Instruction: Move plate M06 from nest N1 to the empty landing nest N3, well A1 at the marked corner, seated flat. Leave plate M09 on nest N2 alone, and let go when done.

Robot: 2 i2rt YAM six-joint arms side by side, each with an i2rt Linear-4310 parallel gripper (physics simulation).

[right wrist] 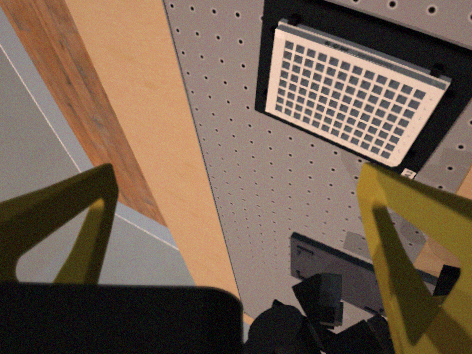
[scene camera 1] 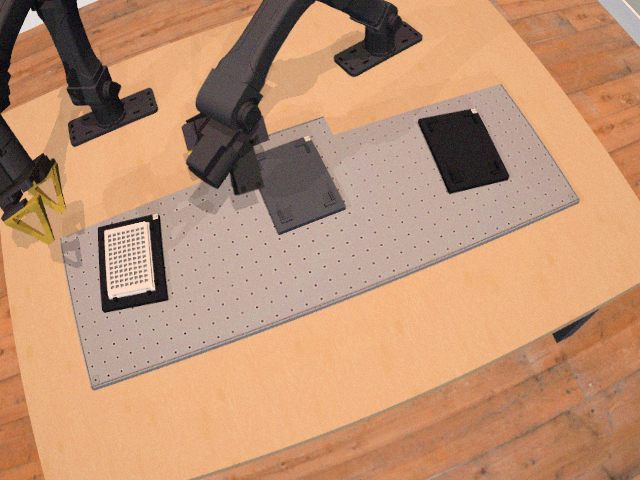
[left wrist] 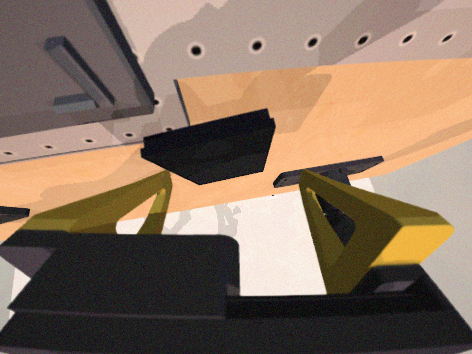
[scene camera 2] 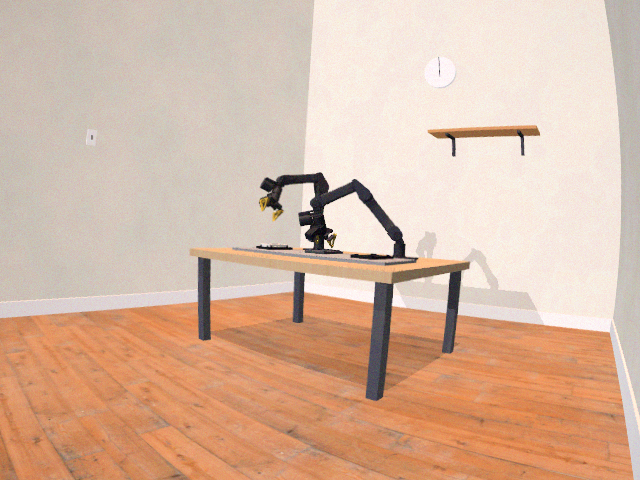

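A white 96-well plate (scene camera 1: 129, 258) (right wrist: 345, 100) (scene camera 2: 273, 245) lies on a black nest (scene camera 1: 161, 284) (right wrist: 350, 30) at the left end of the pegboard. Its print and the nest label are too small to read surely. A grey nest (scene camera 1: 305, 180) (right wrist: 320, 257) (left wrist: 30, 50) in the middle and a black nest (scene camera 1: 462, 149) (scene camera 2: 371, 255) at the right are empty. A second plate is not recognisable. My left gripper (left wrist: 235, 177) (scene camera 2: 324, 240) is open above the board's rear edge; its fingers are mostly hidden in scene camera 1. My right gripper (right wrist: 237, 176) (scene camera 1: 57, 227) (scene camera 2: 268, 213) is open, high beside the plate's nest.
The nests are on a perforated grey board (scene camera 1: 361, 242) on the wooden table (scene camera 1: 310, 387). A black slab-like thing (left wrist: 210, 150) shows beyond the board edge in the left wrist view; what it is I cannot tell. Arm bases (scene camera 1: 378, 49) (scene camera 1: 112, 117) stand at the back.
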